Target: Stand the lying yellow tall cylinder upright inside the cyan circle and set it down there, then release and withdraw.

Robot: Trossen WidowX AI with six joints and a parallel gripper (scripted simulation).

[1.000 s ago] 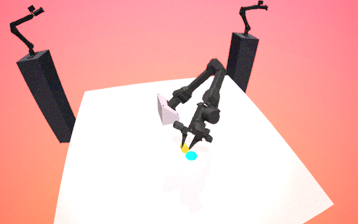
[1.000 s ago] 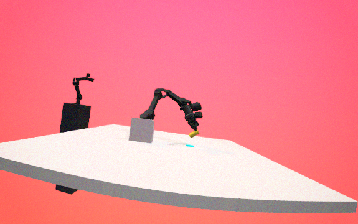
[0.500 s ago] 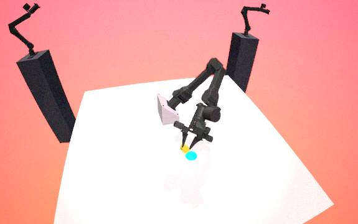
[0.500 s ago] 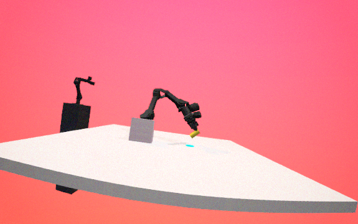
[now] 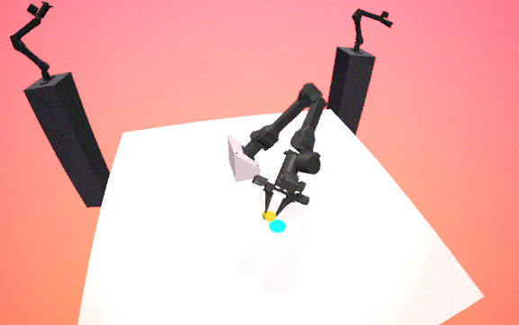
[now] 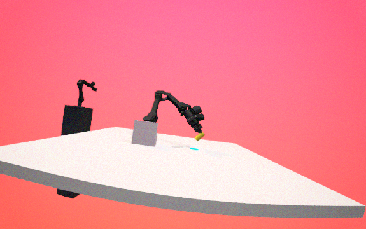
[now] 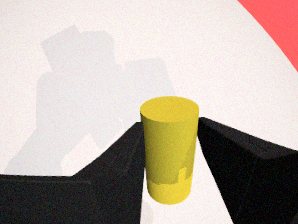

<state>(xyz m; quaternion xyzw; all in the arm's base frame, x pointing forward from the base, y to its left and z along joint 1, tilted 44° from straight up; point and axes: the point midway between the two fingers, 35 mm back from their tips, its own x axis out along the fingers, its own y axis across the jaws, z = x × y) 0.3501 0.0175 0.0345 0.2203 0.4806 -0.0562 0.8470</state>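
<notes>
Now: the cyan circle 4 cm behind my gripper tip, 4 cm to the left of it and 11 cm below it. The rest, counted from my gripper tip: yellow cylinder (1 cm behind, 2 cm below).
</notes>
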